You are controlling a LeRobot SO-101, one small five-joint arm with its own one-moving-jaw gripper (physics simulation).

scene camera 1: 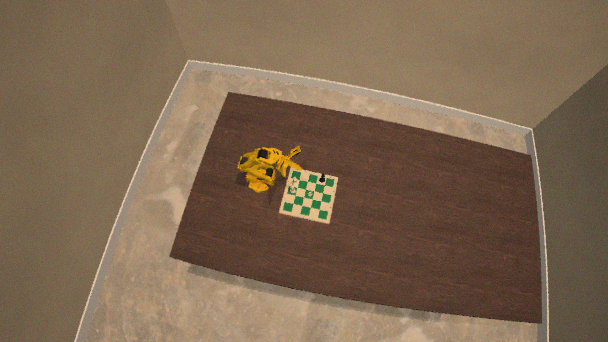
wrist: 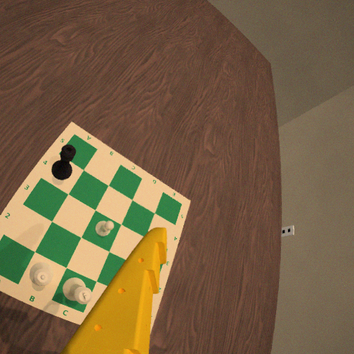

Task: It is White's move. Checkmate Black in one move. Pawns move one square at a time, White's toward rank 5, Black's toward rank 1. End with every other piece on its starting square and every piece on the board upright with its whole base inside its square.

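Places are measured from the arm's base along level axes (x ahead, y left, z up), in metres.
Pixels of known places: hand at its tool point: (scene camera 1: pixel 301 169); arm's base at its link origin: (scene camera 1: pixel 264 182).
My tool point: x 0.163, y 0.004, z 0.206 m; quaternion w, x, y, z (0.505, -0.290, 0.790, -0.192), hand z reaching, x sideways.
For each thing: its top centre in the pictures, then the offset to it from my tool point. Level surfaces: height alone.
- cream board at its top centre: (scene camera 1: pixel 309 194) dx +0.043, dy -0.021, dz -0.200 m
- black piece at its top centre: (scene camera 1: pixel 323 174) dx +0.085, dy +0.059, dz -0.137 m
- small white pawn at its top centre: (scene camera 1: pixel 310 192) dx +0.046, dy -0.020, dz -0.169 m
- taller-looking white piece at its top centre: (scene camera 1: pixel 292 185) dx -0.032, dy -0.018, dz -0.137 m
- dark wooden table at its surface level: dz -0.206 m
The green and cream board (scene camera 1: pixel 304 217) (wrist: pixel 177 202) lies on the table. A black piece (scene camera 1: pixel 322 178) (wrist: pixel 62 170) stands upright on A4. A small white pawn (scene camera 1: pixel 310 194) (wrist: pixel 104 228) stands on C3. One white piece (scene camera 1: pixel 294 181) (wrist: pixel 41 274) is on B1 and a taller-looking white piece (scene camera 1: pixel 292 190) (wrist: pixel 76 290) is on C1, both upright. My gripper (scene camera 1: pixel 301 158) is fully open and empty, above the board's A1 corner in the scene view. In the wrist view the fixed jaw (wrist: pixel 127 290) covers part of the D and E columns near ranks 1 to 3; the moving jaw is out of the picture.
The dark wooden table (scene camera 1: pixel 425 215) (wrist: pixel 220 125) extends around the board. The yellow arm (scene camera 1: pixel 257 165) stands at the left of the board, close to its rank 1 edge. The table's left edge lies beyond the arm base, with floor (scene camera 1: pixel 150 225) outside it.
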